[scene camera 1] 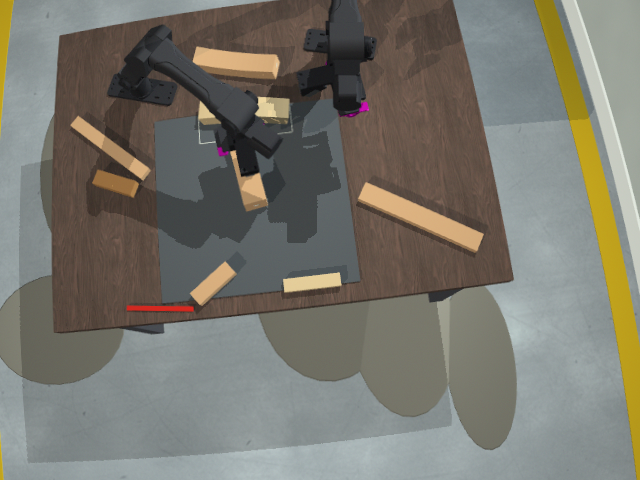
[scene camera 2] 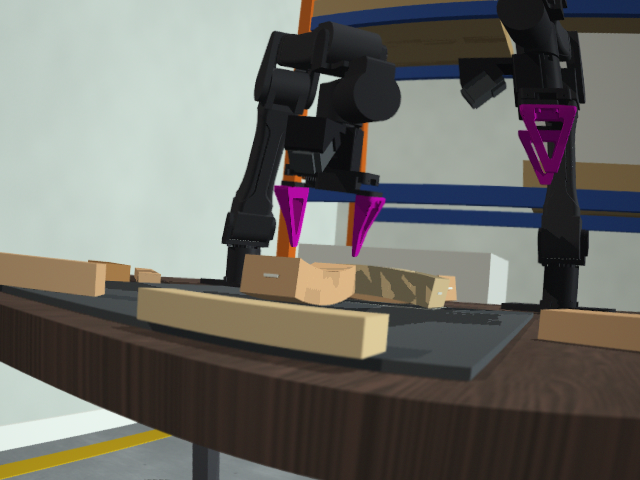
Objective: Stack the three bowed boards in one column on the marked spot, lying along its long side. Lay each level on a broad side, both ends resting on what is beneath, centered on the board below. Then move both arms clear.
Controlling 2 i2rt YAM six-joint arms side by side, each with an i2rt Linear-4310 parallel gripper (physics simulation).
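A pale bowed board lies along the white marked outline, whose front strip shows. A tan bowed board lies on the mat in front of it, roughly crosswise. Another tan bowed board lies on the table behind the outline; in scene camera 2 it is mostly hidden. My right gripper is open and empty above the crosswise board's rear part; its arm hides parts of both boards. My left gripper is open and empty, raised near the mat's back right corner.
On the grey mat's front edge lie a pale block and a tan block. A red bar lies front left. A long plank lies right; a narrow plank and brown block lie left.
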